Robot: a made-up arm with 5 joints. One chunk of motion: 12 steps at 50 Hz.
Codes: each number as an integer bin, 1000 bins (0 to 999) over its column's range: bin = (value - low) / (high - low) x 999, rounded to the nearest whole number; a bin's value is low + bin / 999 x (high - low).
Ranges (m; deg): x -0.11..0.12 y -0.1..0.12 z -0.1..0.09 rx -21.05..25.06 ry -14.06..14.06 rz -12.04..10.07
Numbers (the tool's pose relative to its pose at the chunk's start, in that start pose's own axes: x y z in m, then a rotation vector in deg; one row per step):
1: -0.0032 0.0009 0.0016 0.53 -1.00 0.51
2: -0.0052 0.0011 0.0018 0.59 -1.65 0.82
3: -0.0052 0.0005 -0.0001 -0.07 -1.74 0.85
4: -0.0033 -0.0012 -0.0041 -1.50 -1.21 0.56
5: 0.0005 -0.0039 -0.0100 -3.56 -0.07 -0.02
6: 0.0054 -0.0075 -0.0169 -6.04 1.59 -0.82
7: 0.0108 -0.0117 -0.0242 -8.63 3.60 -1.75
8: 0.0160 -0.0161 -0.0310 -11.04 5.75 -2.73
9: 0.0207 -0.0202 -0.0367 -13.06 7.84 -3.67
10: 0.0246 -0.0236 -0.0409 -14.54 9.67 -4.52
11: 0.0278 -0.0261 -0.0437 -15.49 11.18 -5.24
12: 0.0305 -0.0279 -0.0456 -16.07 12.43 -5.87
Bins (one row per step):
1: 464 458 534 468 464 567
2: 455 459 535 469 441 581
3: 455 456 525 455 438 582
4: 463 449 504 424 457 569
5: 480 436 473 379 497 543
6: 501 420 437 325 556 507
7: 525 401 399 269 627 465
8: 547 381 363 217 704 421
9: 568 362 333 173 778 378
10: 585 347 311 141 843 340
11: 599 336 296 120 897 307
12: 610 327 286 108 941 279

